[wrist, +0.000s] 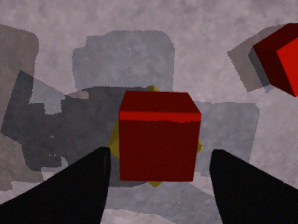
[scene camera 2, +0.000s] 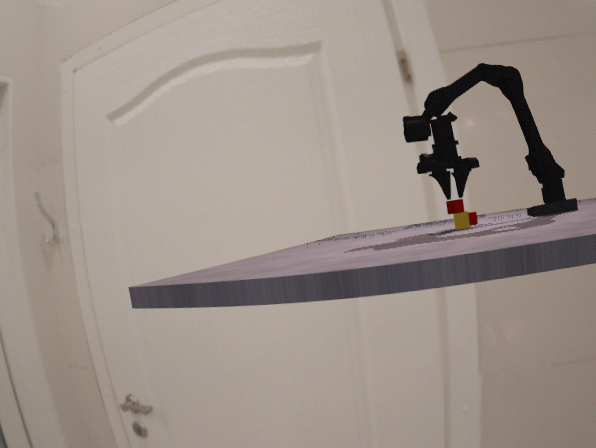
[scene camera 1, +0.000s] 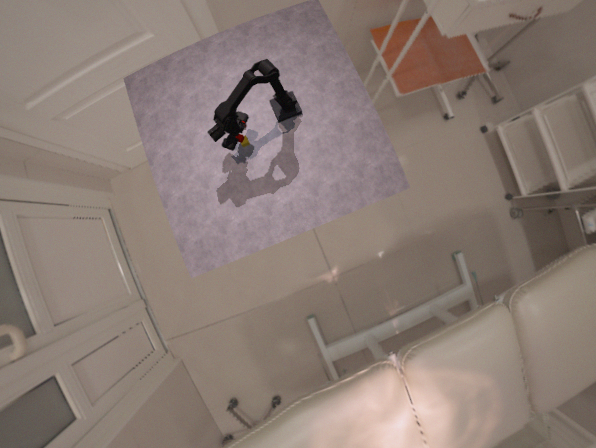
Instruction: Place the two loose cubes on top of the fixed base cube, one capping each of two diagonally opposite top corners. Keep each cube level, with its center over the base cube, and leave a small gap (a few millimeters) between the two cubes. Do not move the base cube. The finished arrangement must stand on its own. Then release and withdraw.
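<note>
The gripper (scene camera 2: 454,198) is visible in the scene, and the wrist view shows the gripper (wrist: 161,158) as well. A red cube (wrist: 158,132) can also be seen.
</note>
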